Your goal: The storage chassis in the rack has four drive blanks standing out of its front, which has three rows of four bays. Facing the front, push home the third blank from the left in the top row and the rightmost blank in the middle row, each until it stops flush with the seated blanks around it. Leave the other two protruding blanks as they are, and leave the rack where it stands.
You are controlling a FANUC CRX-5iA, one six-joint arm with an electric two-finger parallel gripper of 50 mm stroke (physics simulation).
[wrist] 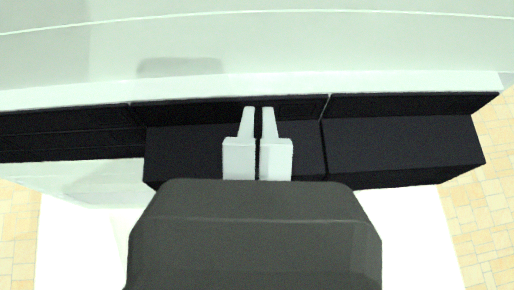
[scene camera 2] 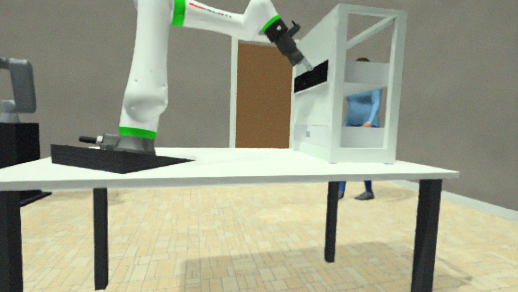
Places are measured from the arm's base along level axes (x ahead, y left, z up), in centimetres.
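Pixels of known places: gripper, fingertip midpoint: (wrist: 258,125).
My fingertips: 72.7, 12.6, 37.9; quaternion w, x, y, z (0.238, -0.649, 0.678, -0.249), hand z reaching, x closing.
Observation:
Behind a point stands the place of what it marks, as x, y, z.
The storage chassis (scene camera 2: 315,79) {70.4, 0.9, 31.8} is a black band in the white rack (scene camera 2: 338,125) {78.7, -5.5, 13.1}. In the wrist view, the third blank in the top row (wrist: 200,112) {73.4, 15.8, 38.2} looks about flush with its neighbours. The rightmost blank in the middle row (wrist: 400,140) {72.2, 3.5, 36.5} stands well out, its dark top face showing. The third blank in the middle row (wrist: 185,150) {71.7, 16.9, 36.4} also stands out, partly behind the fingers. My gripper (scene camera 2: 311,68) {72.7, 12.6, 37.9} (wrist: 258,125) {72.7, 12.6, 37.9} is shut and empty. Its fingertips are at the face of the top-row third blank; exact contact cannot be told. The lower row is mostly hidden.
The rightmost top-row blank (wrist: 405,106) {73.8, 3.6, 37.9} sits back above the protruding one. Seated blanks (wrist: 65,132) {73.1, 25.2, 36.4} are at the left. The rack's pale upper panel (wrist: 300,45) {75.1, 10.5, 41.7} lies above the chassis. The rack stands on the white table (scene camera 2: 240,167) {39.3, -14.5, -2.6}. A person in blue (scene camera 2: 364,107) is behind the rack.

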